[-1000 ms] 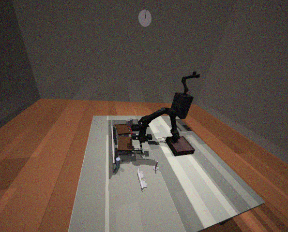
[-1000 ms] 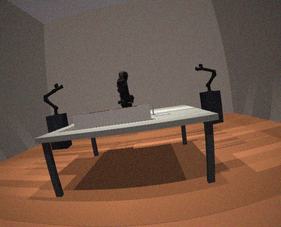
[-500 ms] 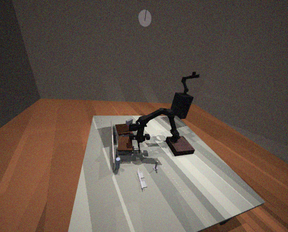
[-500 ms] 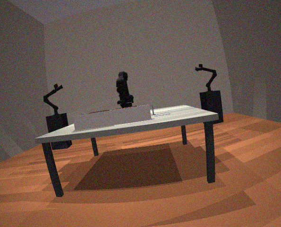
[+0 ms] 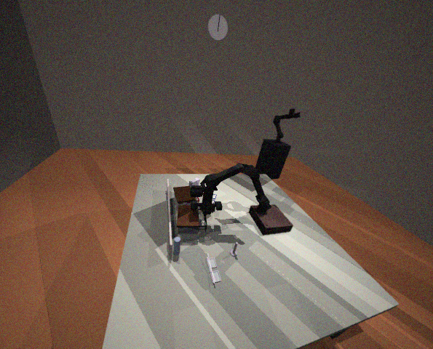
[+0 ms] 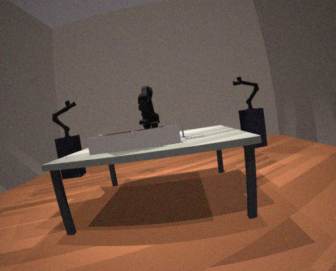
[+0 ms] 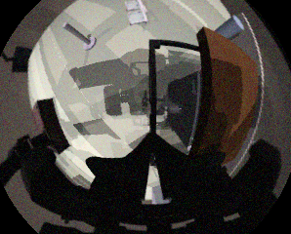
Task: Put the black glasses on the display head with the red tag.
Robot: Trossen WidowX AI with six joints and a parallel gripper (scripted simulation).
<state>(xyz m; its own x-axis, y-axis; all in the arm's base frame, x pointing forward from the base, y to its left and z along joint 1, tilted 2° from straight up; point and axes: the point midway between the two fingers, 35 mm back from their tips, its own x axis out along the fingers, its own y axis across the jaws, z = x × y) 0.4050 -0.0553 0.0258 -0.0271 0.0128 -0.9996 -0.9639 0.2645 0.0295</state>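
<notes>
The glasses lies 50 mm ahead of my gripper tip, 20 mm to the left of it and 10 mm above it. The rest, counted from my gripper tip: head: 90 mm ahead, 10 mm to the left, 10 mm below; then white panel: 200 mm ahead, 110 mm to the right, 10 mm below; then stand: 90 mm behind, 250 mm to the left, 40 mm below.
</notes>
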